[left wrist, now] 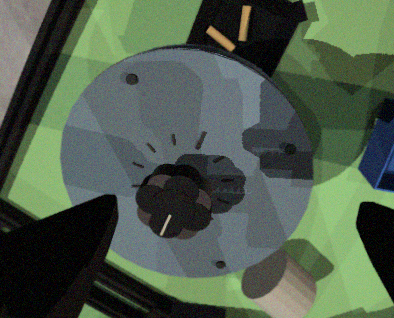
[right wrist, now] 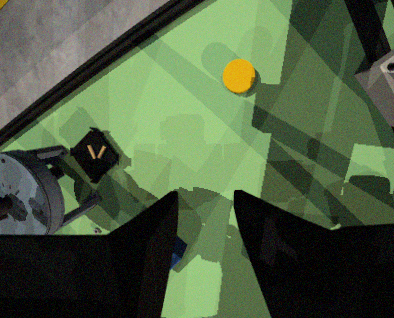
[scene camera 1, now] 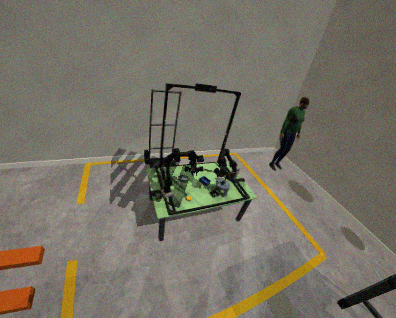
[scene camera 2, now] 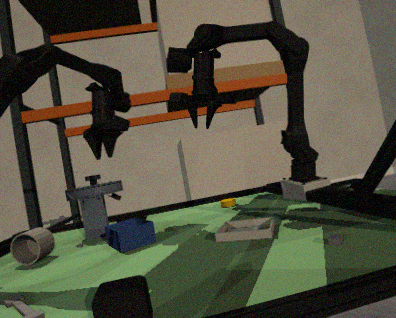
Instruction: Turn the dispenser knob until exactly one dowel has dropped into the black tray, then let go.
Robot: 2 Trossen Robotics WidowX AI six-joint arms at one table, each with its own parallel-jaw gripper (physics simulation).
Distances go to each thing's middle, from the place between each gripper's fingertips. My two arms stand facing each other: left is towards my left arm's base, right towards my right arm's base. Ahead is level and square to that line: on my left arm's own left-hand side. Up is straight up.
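Distances from my left hand: yellow disc [right wrist: 238,76], 360 mm to the right, 10 mm behind, 210 mm below; blue bin [scene camera 2: 124,236], 50 mm to the right, 200 mm behind, 200 mm below; grey round dispenser [left wrist: 197,105], 40 mm to the left, 10 mm ahead, 70 mm below; dark lobed knob [left wrist: 174,201], 40 mm to the left, 10 mm ahead, 70 mm below.
Distances from my right hand: shallow tray [scene camera 2: 261,228], 1 cm to the left, 24 cm behind, 24 cm below; blue bin, 24 cm to the left, 11 cm behind, 23 cm below; dark lobed knob, 33 cm to the left, 11 cm ahead, 10 cm below. As for the yellow disc, my right hand is 7 cm to the left of it, 9 cm short of it and 24 cm above it.
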